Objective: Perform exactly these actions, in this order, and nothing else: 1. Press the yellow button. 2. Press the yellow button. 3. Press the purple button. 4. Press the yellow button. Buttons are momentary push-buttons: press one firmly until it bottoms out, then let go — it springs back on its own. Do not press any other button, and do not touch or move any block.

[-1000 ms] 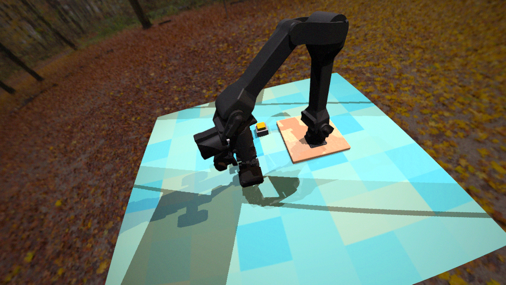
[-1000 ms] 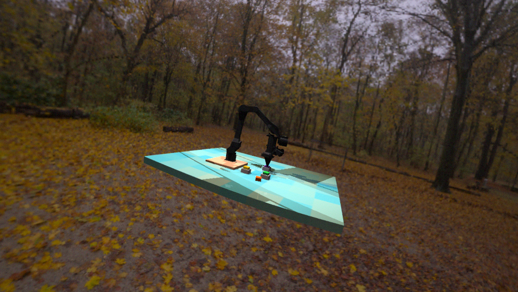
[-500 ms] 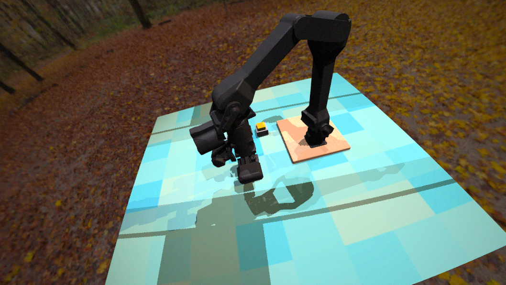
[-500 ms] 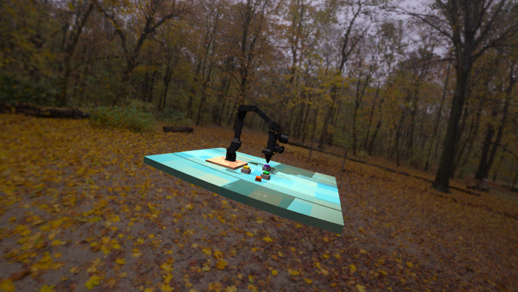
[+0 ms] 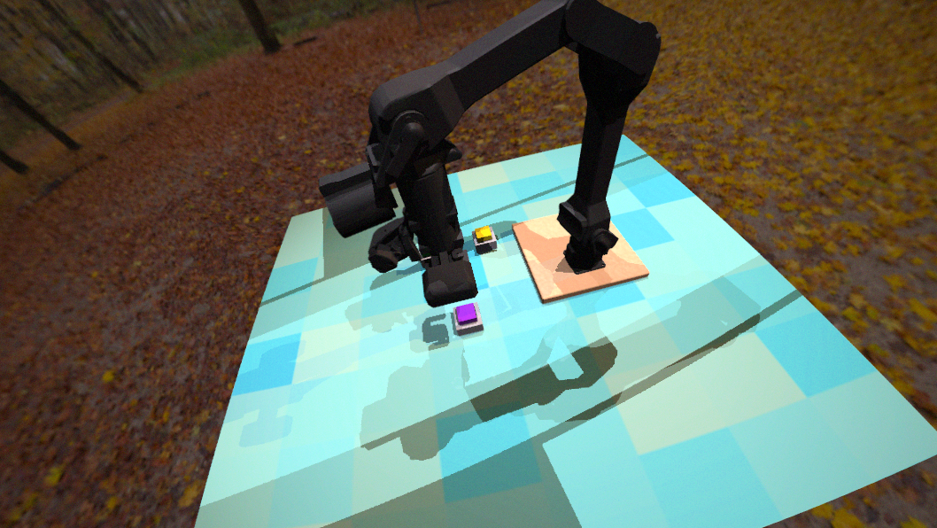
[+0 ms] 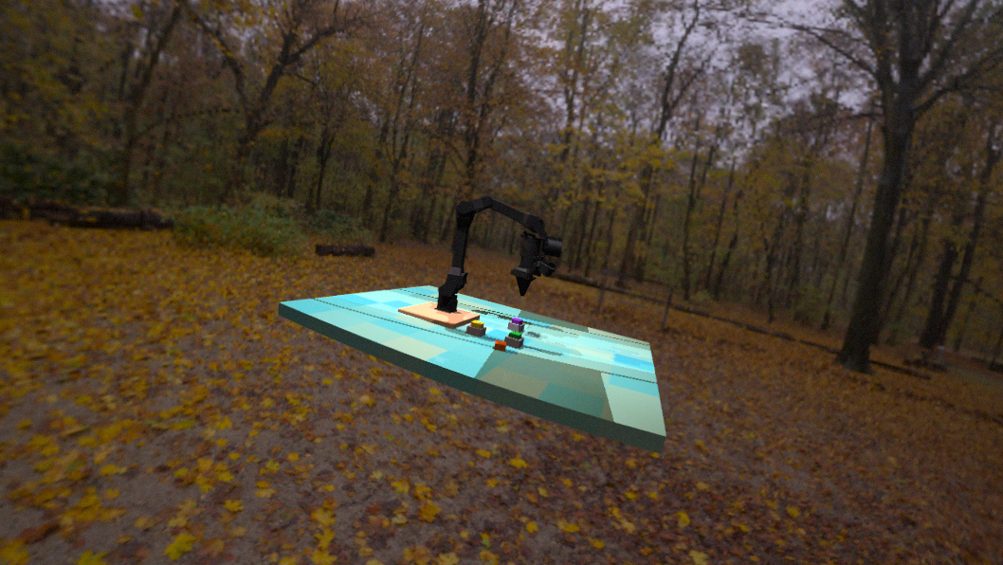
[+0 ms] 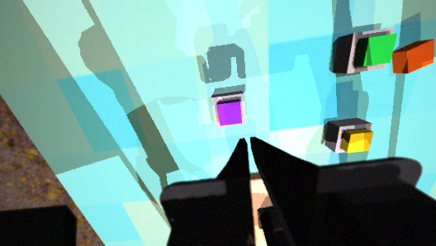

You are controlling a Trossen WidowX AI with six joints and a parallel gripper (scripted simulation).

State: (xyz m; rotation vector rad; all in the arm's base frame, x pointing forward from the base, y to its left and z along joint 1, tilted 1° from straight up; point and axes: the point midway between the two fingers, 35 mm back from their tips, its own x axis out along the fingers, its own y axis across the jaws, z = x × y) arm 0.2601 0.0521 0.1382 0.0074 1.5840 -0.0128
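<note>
Right now the yellow button is 80 mm behind my gripper tip, 180 mm to the right of it and 90 mm below it. The rest, counted from my gripper tip: purple button 10 mm to the left, 90 mm below; then green button 50 mm ahead, 180 mm to the right, 90 mm below; then orange block 30 mm ahead, 250 mm to the right, 120 mm below.
</note>
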